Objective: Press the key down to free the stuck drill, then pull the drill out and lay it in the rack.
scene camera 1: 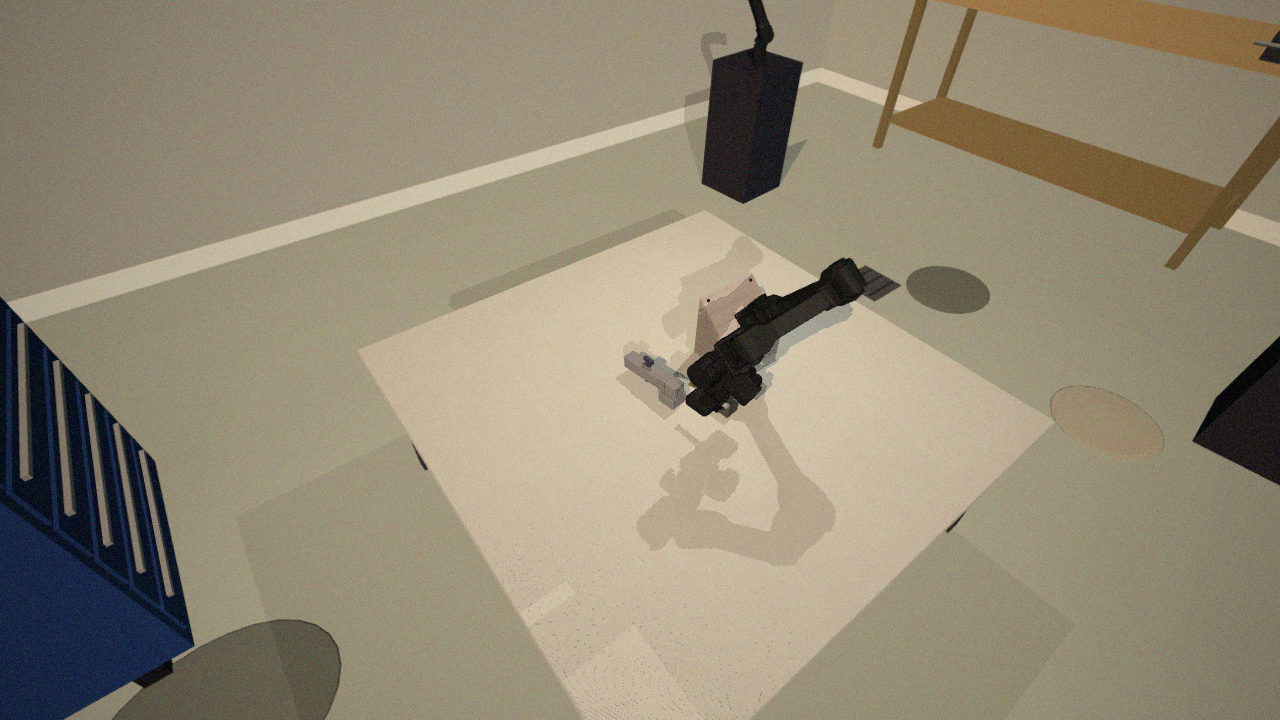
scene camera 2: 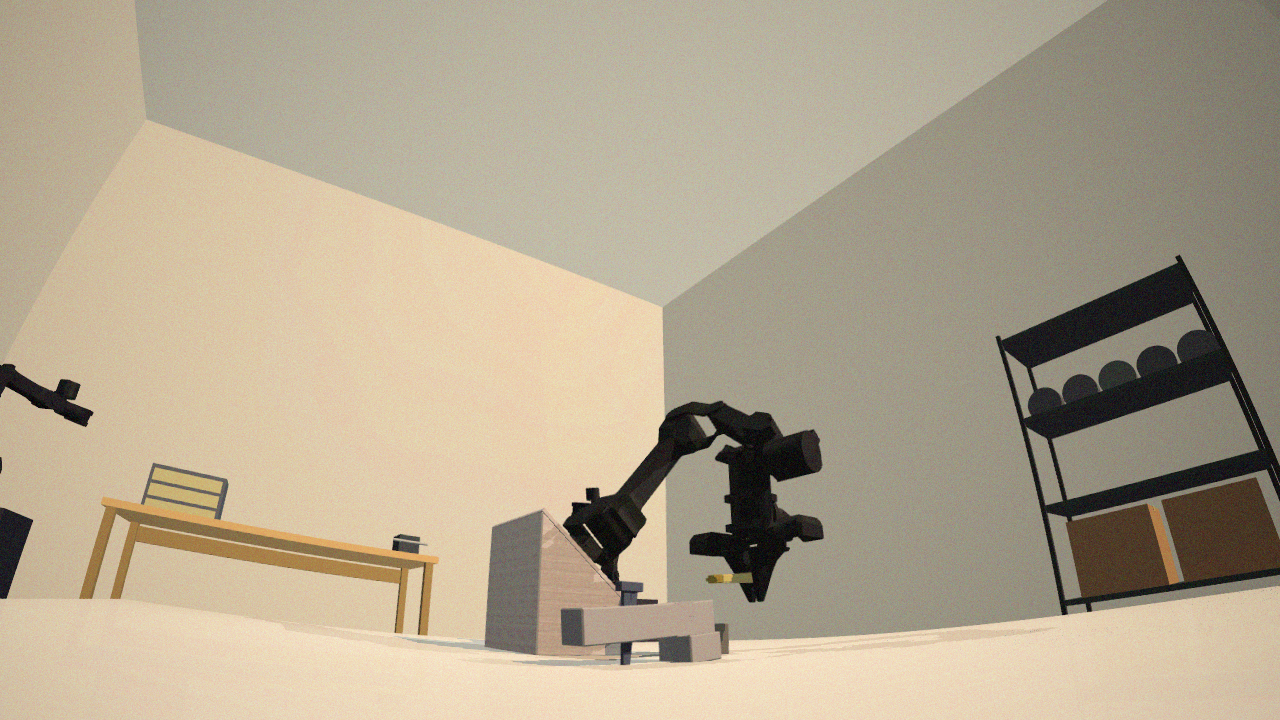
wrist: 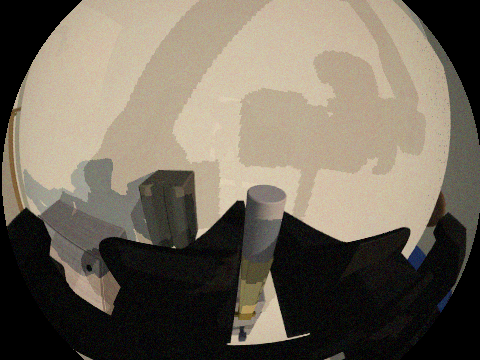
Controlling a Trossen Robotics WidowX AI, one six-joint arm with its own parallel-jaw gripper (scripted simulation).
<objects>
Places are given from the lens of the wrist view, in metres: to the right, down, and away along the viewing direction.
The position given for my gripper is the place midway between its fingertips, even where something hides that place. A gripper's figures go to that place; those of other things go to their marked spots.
my gripper [wrist: 251,207]: 0.01, 0.02, 0.10
small dark grey block [wrist: 169,197]: -0.06, 0.01, 0.13
</objects>
